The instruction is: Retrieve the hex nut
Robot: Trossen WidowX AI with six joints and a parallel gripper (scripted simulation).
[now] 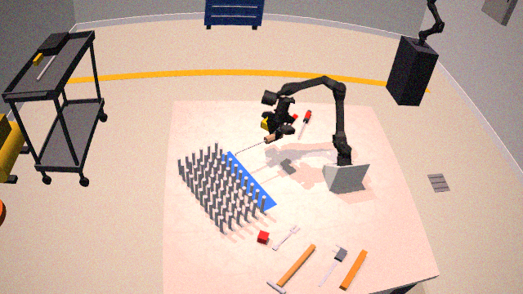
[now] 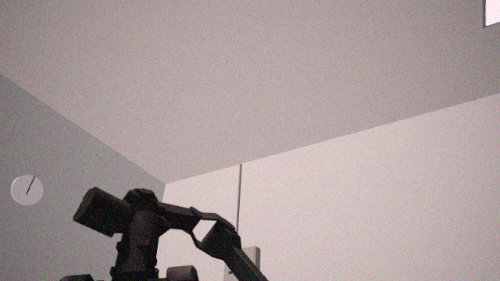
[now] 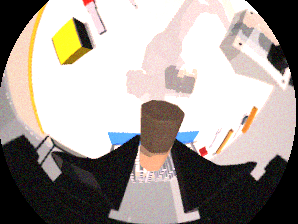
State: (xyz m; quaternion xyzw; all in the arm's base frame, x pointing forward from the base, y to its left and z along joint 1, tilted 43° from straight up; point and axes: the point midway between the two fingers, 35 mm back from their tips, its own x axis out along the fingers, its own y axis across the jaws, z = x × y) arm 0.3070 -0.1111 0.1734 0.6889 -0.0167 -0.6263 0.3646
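My gripper tip is now 140 mm short of the blue taped strip, 120 mm to the right of it and 140 mm above it. Also, from my gripper tip: brown-handled screwdriver (100 mm ahead, 40 mm to the left); yellow block (50 mm behind, 240 mm to the right, 120 mm below); fork-ended tool (20 mm ahead, 470 mm to the left, 140 mm below).
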